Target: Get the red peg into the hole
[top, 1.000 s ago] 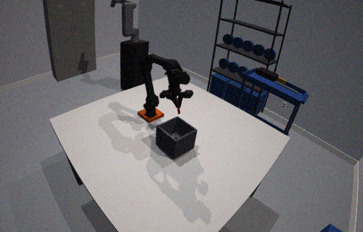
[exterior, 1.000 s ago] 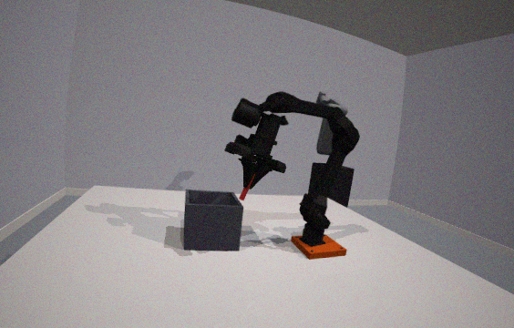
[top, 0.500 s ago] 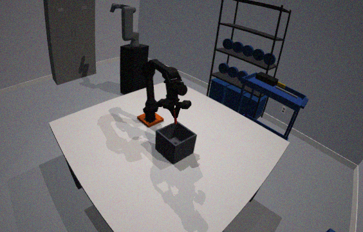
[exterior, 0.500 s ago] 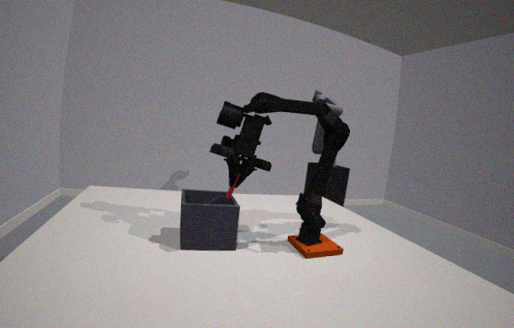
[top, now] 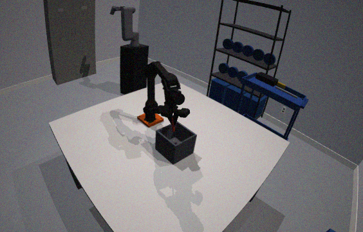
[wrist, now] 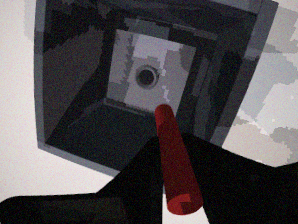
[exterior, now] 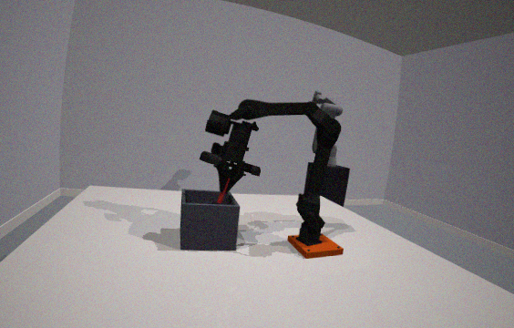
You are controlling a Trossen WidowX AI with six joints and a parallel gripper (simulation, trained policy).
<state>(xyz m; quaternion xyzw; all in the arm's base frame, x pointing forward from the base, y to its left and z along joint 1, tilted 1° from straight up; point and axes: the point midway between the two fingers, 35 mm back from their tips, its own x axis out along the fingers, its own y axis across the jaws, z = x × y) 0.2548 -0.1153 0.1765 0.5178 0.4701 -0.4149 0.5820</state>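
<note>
Right now my gripper tip is 4 cm short of the plate, 2 cm to the left of it and 11 cm above it. Round my gripper tip: red peg: right at my gripper tip.
</note>
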